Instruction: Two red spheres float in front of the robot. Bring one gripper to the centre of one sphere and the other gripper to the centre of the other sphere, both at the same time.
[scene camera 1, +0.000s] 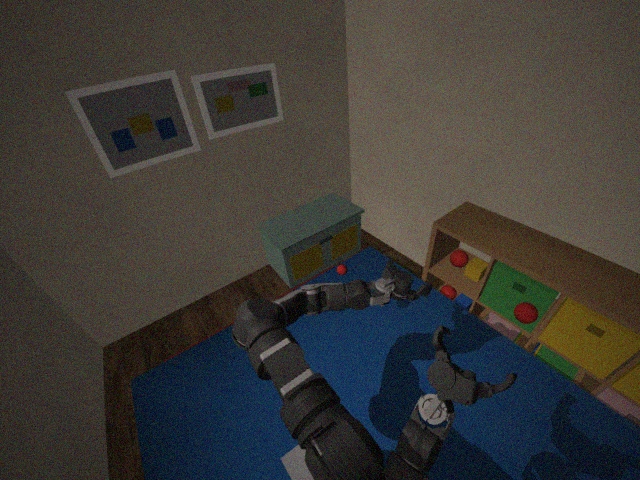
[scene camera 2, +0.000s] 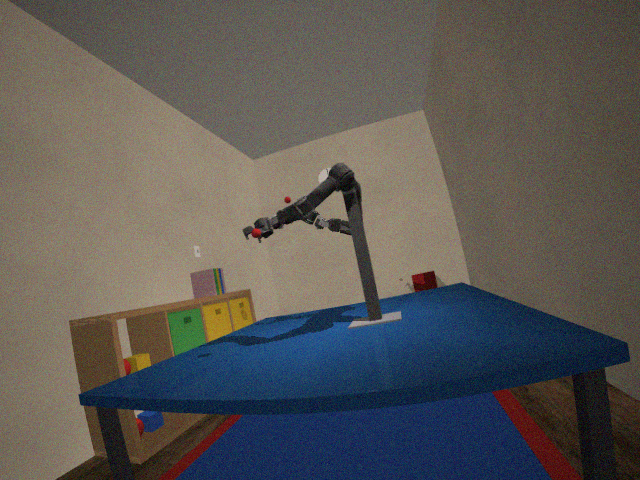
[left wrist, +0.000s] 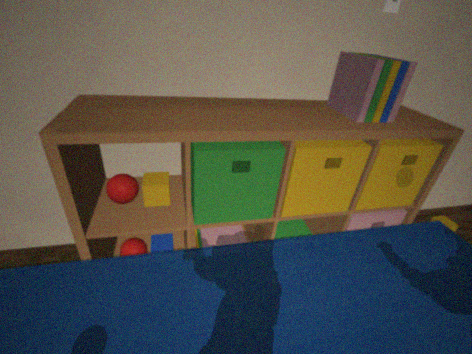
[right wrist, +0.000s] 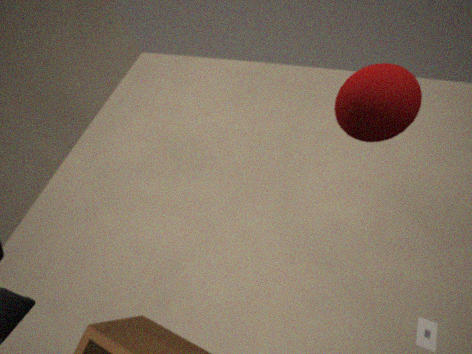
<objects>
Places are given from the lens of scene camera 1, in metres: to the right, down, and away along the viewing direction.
my left gripper (scene camera 1: 409, 277): 0.30, 0.13, 0.87
my right gripper (scene camera 1: 477, 348): 0.33, 0.23, 0.51
</objects>
